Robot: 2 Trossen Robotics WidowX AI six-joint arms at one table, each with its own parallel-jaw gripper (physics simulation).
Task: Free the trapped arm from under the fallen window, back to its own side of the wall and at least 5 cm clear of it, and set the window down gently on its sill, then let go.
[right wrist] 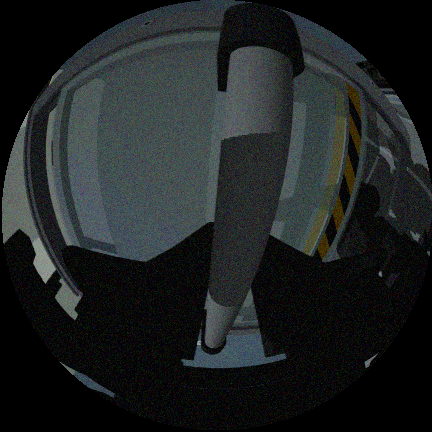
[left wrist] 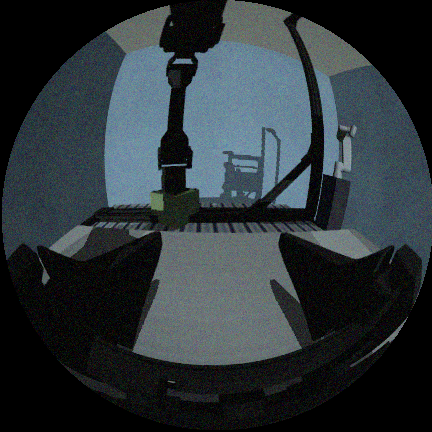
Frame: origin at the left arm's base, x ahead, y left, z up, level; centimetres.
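Seen in the pictures: left gripper, fingertip midpoint: [left wrist: 221, 239]; right arm's base, origin of the base link: [left wrist: 174, 190].
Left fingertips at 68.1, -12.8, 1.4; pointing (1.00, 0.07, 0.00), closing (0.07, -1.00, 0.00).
Offsets run from my left fingertips to a thing's top centre, as dx, dy, dz. "spot": to the spot under its first point.
My left gripper [left wrist: 221, 239] is open and empty, its fingers wide apart over a pale surface. The window does not plainly show in the left wrist view. My right gripper [right wrist: 228, 229] is shut on the window's thick grey handle bar @[spot: -12.9, +4.6, +24.8] [right wrist: 250, 195], which runs lengthwise between the black fingers. Behind the bar, the window [right wrist: 37, 155] shows as a dark-framed glass pane filling much of the right wrist view. A yellow-and-black striped strip @[spot: -18.8, +11.5, +15.2] [right wrist: 353, 107] runs along the right side of the pane. The sill and the window's contact with it cannot be made out.
In the left wrist view, a dark jointed arm [left wrist: 176, 110] rises above a green block [left wrist: 185, 204] at the back. A dark post [left wrist: 317, 125] with a slanted brace stands right of it. A small white arm [left wrist: 346, 150] tops a dark box [left wrist: 332, 202]. Dark parts [right wrist: 412, 195] crowd the right wrist view's right edge.
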